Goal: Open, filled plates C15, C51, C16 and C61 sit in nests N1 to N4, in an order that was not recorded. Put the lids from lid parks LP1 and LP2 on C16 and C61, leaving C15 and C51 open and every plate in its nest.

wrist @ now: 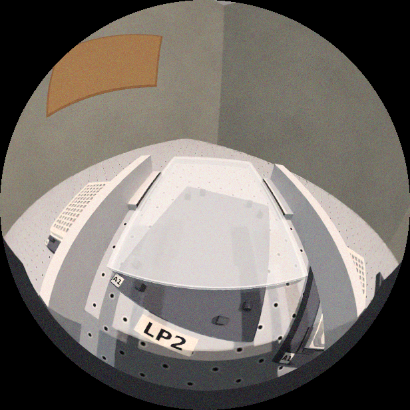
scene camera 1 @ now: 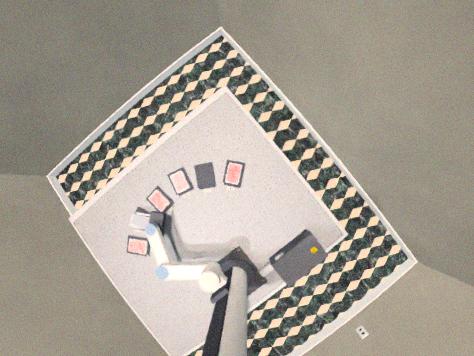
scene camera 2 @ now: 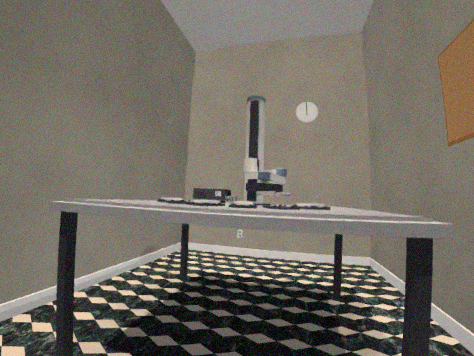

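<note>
My gripper is shut on a clear, flat lid, with one finger along each side. The lid is level and raised above lid park LP2, whose dark base shows through and below it, turned relative to the lid. In scene camera 1, four filled plates stand in dark nests: a pink one, a second, a paler one and one at the right. Their names cannot be read. A dark park without a lid lies between the last two.
In the wrist view, a white-welled plate stands outside the left finger and another outside the right finger. A dark box stands near the arm's base. The pale table carries the nests in an arc.
</note>
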